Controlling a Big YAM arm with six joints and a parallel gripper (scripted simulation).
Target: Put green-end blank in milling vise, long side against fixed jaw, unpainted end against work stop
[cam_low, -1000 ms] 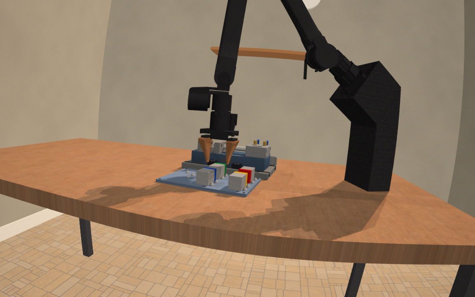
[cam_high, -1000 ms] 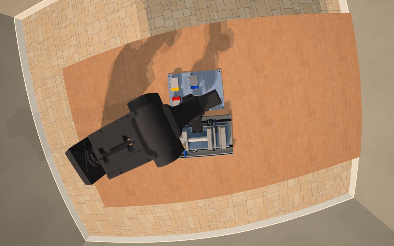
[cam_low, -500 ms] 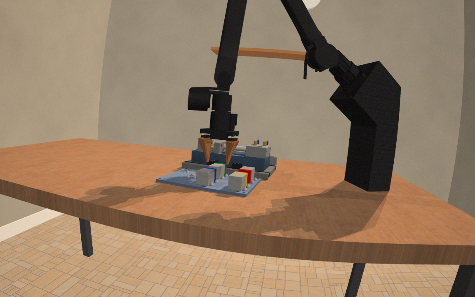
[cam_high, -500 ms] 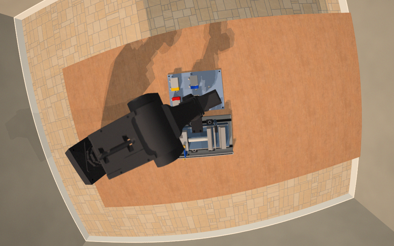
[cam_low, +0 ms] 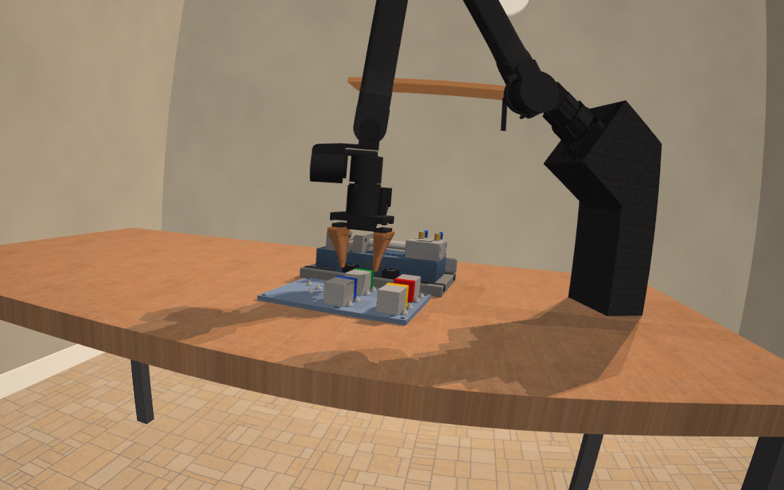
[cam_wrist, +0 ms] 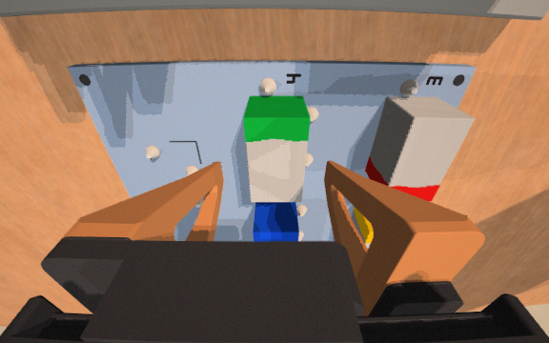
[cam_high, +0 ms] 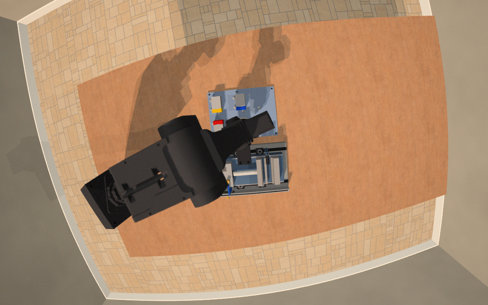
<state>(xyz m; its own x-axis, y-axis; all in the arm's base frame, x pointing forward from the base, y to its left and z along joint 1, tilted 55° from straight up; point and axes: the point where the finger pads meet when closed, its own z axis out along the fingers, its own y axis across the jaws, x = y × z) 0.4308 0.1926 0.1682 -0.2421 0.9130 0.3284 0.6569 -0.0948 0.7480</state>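
The green-ended blank lies 30 mm below my hand. Also, from my hand: blue-ended blank: 30 mm behind, 80 mm to the left, 30 mm below; then red-ended blank: 80 mm behind, 30 mm to the right, 30 mm below; then blue pin plate: 10 mm behind, 40 mm to the left, 50 mm below.
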